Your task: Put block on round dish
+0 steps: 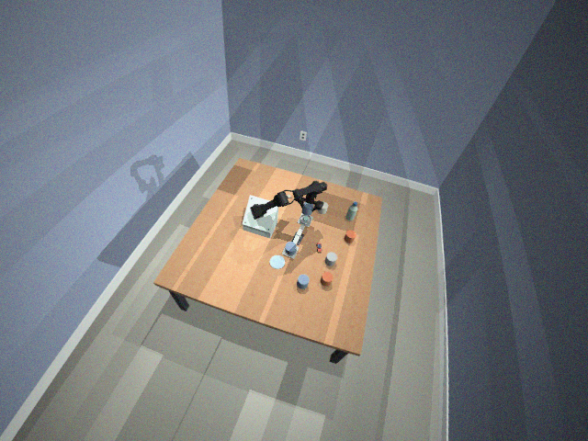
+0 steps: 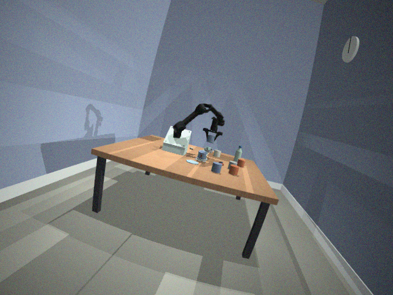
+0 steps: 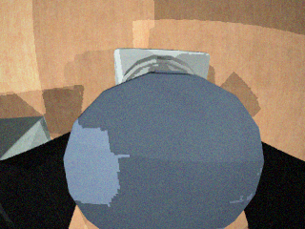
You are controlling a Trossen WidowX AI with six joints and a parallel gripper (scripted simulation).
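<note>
Right now my gripper tip is 10 mm to the left of the pale green block and 80 mm above it. The rest, counted from my gripper tip: red toy car: 130 mm ahead, 180 mm to the right, 160 mm below; bottle: 330 mm ahead, 150 mm to the left, 60 mm below; white cup: 130 mm ahead, 170 mm to the left, 130 mm below.
</note>
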